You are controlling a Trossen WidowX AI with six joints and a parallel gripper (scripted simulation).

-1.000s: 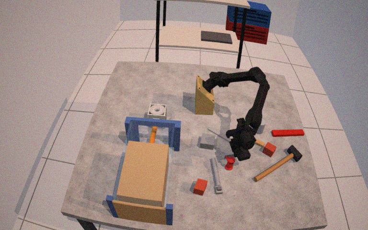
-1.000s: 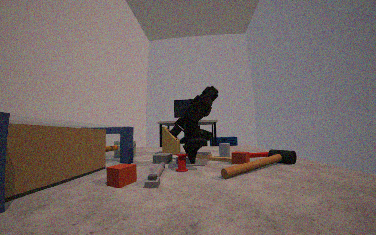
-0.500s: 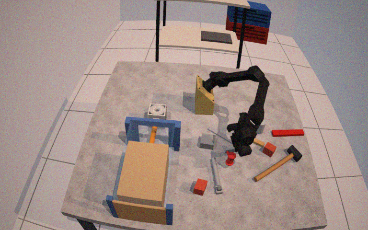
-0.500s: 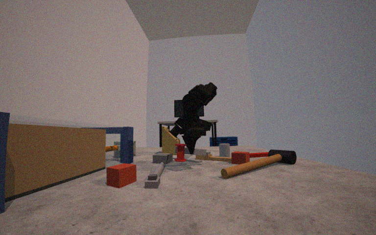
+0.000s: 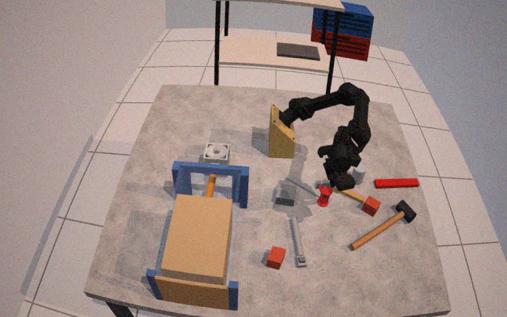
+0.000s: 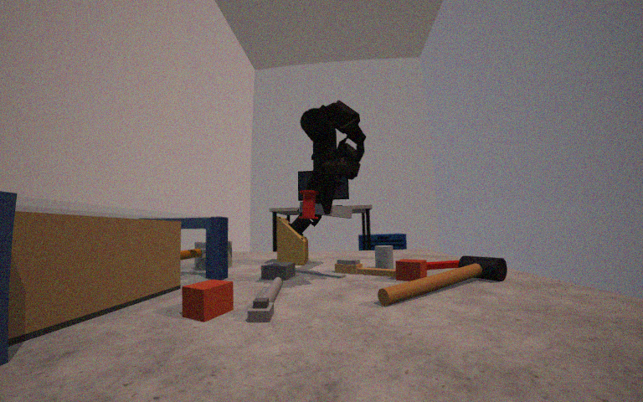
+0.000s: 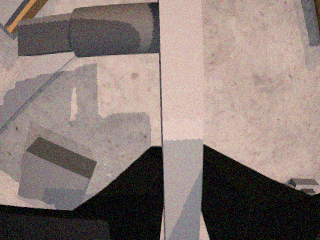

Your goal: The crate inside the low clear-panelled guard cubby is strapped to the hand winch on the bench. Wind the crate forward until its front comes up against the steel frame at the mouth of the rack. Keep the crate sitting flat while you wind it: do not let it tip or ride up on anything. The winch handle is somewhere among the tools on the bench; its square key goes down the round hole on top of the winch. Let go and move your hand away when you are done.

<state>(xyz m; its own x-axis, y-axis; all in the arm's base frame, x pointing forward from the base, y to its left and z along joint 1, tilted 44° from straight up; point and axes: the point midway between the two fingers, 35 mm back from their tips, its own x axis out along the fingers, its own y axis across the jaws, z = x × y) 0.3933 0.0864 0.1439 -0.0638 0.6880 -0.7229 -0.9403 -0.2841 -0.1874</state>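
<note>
Now: gripper tip 1 cm to the left of the grey crank arm, 1 cm below it and 1 cm short of it. Also, from my gripper tip: red knob (5 cm ahead, 4 cm to the right, 2 cm above); thin grey bar (16 cm below, 14 cm behind, 5 cm to the right); grey block (14 cm to the right, 14 cm below, 8 cm behind).
</note>
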